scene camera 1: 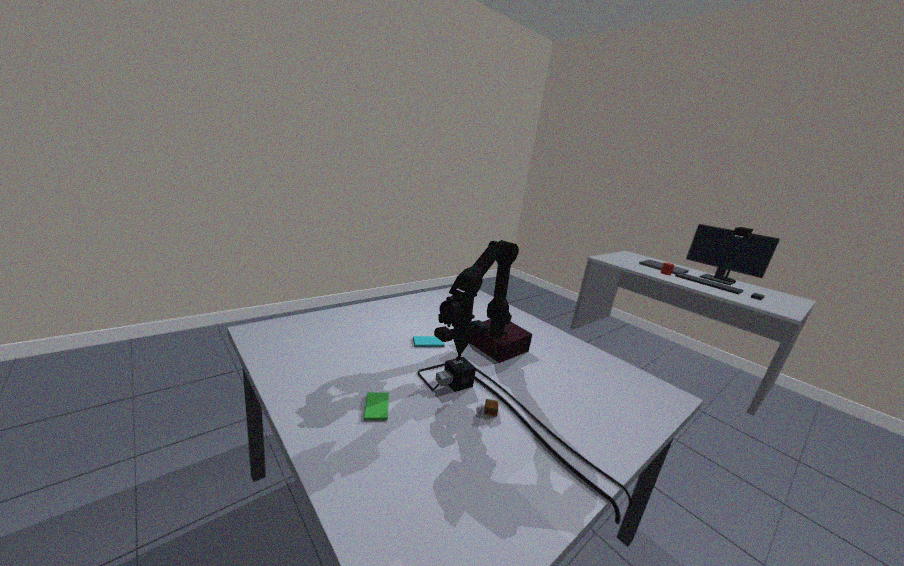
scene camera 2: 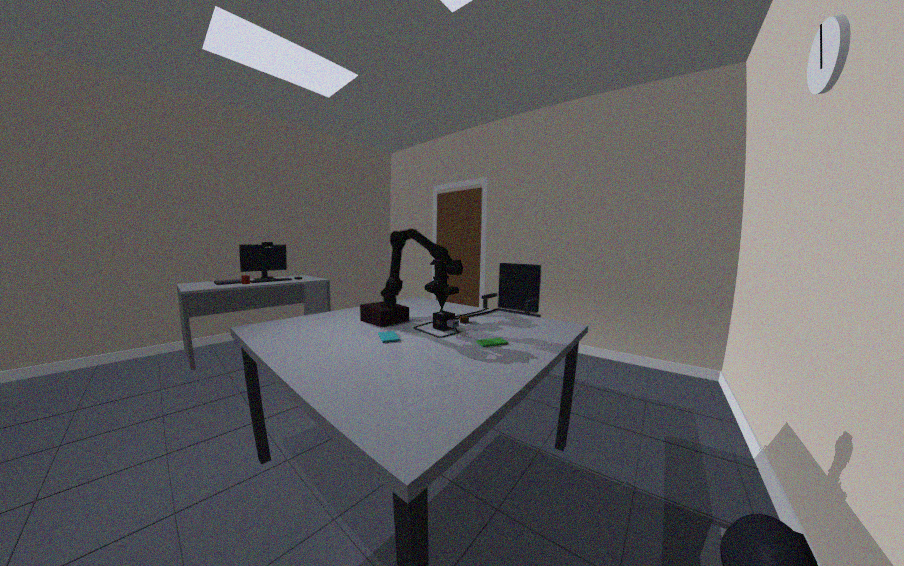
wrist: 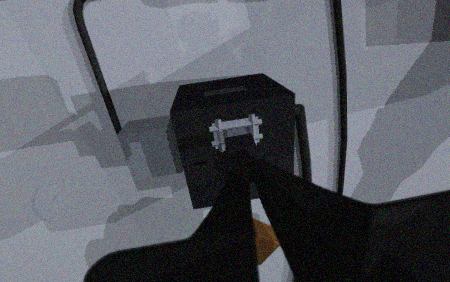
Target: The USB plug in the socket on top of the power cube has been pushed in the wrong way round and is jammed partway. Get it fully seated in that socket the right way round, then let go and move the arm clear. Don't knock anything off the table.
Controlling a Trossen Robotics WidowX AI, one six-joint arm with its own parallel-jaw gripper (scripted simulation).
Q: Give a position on a black power cube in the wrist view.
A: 196,106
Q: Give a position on a brown block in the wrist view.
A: At 266,240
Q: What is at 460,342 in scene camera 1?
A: My gripper.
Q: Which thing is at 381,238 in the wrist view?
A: My gripper.
